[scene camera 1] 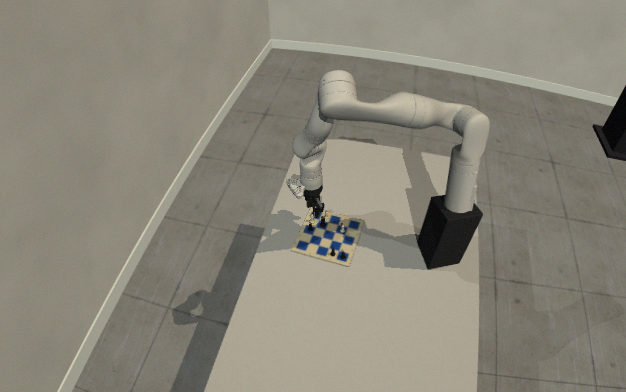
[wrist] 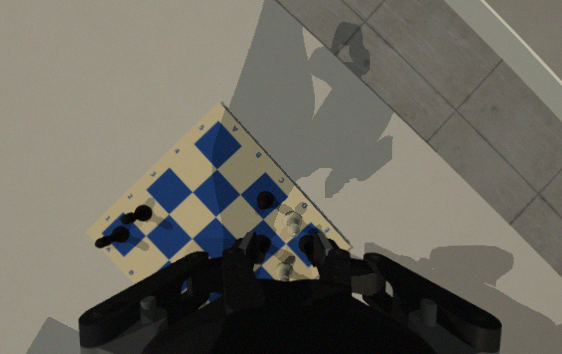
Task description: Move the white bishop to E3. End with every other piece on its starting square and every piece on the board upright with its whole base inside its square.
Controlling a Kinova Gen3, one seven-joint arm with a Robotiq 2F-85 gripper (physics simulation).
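Places are measured from the arm's base along level axes (x left, y back, z up), in millimetres.
Where they show: gripper, between the fingertips: (scene camera 1: 313, 211) (wrist: 285, 244); arm's base, origin of its link: (scene camera 1: 457, 204).
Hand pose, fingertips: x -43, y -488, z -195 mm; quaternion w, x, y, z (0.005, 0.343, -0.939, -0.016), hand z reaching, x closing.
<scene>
Each offset is from my fingertips to the top centre of the thing. "pt": to the spot under its first point.
The board @(dx +45, dy +69, dz -68 mm) (scene camera 1: 320, 258) (wrist: 216, 112) lies flat. A white piece @(dx -38, dy +45, dz -36 mm) (wrist: 284, 270) on E4 shows between and below my fingers; another white piece @(dx -7, dy -5, dz -24 mm) (scene camera 1: 311, 219) (wrist: 292, 221) stands on D5, and a third @(dx +15, dy +115, dz -36 mm) (scene camera 1: 342, 228) on D2 in the scene view. I cannot tell which is the bishop. My gripper (scene camera 1: 318, 215) (wrist: 285, 244) is part-open and empty, low over the D4, E4 and E5 area. Its left finger is close to the black piece @(dx +2, dy +38, dz -35 mm) (wrist: 261, 245) on D4, its right to the black piece @(dx -39, dy +4, dz -28 mm) (wrist: 307, 244) on E5; contact is unclear. Part of blue E3 @(pt dx -22, dy +65, dz -68 mm) (wrist: 262, 274) shows; the gripper hides the rest.
A black piece @(dx +32, dy -4, dz -36 mm) (scene camera 1: 310, 227) (wrist: 265, 200) stands on C5, beside the white piece on D5. Two black pieces stand at the far corner, one @(dx +133, dy +136, dz -36 mm) (scene camera 1: 343, 255) (wrist: 120, 234) on A1 and one @(dx +127, dy +98, dz -36 mm) (scene camera 1: 333, 252) (wrist: 143, 213) on A2. The arm's shadow crosses the board.
</scene>
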